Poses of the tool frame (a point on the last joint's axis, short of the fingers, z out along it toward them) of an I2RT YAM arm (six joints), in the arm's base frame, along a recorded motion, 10 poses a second.
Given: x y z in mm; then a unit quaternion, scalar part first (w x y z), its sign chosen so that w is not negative.
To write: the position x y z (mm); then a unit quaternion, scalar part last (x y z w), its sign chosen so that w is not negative. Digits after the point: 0 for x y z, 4 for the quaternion.
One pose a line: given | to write
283 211 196 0.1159 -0.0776 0.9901 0.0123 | 283 211 196 -0.0776 0.9901 0.0123 0.1159
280 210 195 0.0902 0.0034 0.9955 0.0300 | 280 210 195 0.0034 0.9955 0.0300 0.0902
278 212 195 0.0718 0.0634 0.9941 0.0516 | 278 212 195 0.0634 0.9941 0.0516 0.0718
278 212 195 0.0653 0.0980 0.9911 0.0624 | 278 212 195 0.0980 0.9911 0.0624 0.0653
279 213 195 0.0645 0.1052 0.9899 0.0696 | 279 213 195 0.1052 0.9899 0.0696 0.0645
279 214 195 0.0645 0.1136 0.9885 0.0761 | 279 214 195 0.1136 0.9885 0.0761 0.0645
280 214 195 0.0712 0.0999 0.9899 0.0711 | 280 214 195 0.0999 0.9899 0.0711 0.0712
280 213 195 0.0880 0.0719 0.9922 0.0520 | 280 213 195 0.0719 0.9922 0.0520 0.0880
